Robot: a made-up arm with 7 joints.
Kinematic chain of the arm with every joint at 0, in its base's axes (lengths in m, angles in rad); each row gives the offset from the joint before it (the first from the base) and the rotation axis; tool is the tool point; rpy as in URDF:
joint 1: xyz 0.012 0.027 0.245 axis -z
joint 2: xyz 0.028 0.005 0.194 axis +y
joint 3: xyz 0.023 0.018 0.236 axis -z
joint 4: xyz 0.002 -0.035 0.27 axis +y
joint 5: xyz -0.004 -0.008 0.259 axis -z
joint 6: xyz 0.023 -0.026 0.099 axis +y
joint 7: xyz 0.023 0 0.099 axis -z
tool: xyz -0.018 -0.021 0.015 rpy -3.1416 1.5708 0
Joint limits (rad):
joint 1: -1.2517..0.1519
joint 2: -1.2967..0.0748
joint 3: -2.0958..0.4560
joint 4: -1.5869..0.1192
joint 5: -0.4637..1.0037
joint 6: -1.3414..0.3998
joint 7: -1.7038..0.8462
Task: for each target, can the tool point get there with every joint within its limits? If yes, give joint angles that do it. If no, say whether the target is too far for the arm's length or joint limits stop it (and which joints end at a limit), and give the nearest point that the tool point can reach.
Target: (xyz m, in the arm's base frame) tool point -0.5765 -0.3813 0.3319
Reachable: yes | joints -0.6845 -1.0789 0.2592 -1.3022 0.7731 -0.1556 -0.1648
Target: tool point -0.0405 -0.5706 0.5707
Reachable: yes | joints -1.0147 -0.7673 -0.5854 -1.4369 0.5091 -0.8783 -0.2264
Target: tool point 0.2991 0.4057 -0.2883
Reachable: no: joint limits stop it (at a limit: joint 1, joint 2, joint 3, joint 4, joint 6) | nearest point -0.4126 0.2710 0.1977 | short by 0.872 m
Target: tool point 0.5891 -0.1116 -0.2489
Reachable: no: joint limits stop it (at a limit: joint 1, joint 2, joint 4) | nearest point 0.1292 -0.4909 0.2579 | short by 0.782 m
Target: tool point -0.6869 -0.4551 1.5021
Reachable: no: too far | nearest point -0.4862 -0.3167 1.2066 | short by 0.383 m
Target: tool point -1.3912 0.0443 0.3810
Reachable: no: too far | nearest point -0.9180 0.0385 0.4881 | short by 0.485 m
